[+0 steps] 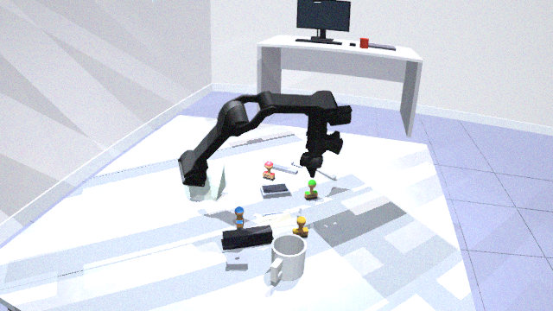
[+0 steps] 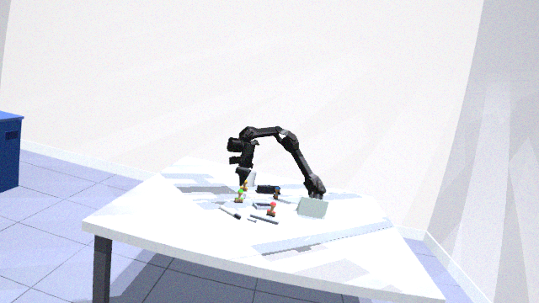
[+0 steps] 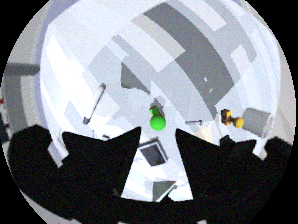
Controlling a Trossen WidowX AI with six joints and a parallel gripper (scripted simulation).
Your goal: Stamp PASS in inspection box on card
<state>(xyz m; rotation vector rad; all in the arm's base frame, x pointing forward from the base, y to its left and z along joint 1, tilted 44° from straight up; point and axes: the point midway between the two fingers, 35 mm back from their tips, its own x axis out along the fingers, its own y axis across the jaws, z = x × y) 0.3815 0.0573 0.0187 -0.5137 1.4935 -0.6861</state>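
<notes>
Now: the green-knobbed PASS stamp 7 cm below my gripper tip. From my gripper tip the other things lie so: red-knobbed stamp 16 cm behind, 10 cm to the left, 7 cm below; then ink pad 12 cm behind, 8 cm below, 1 cm to the left; then white card 14 cm to the right, 10 cm behind, 9 cm below.
</notes>
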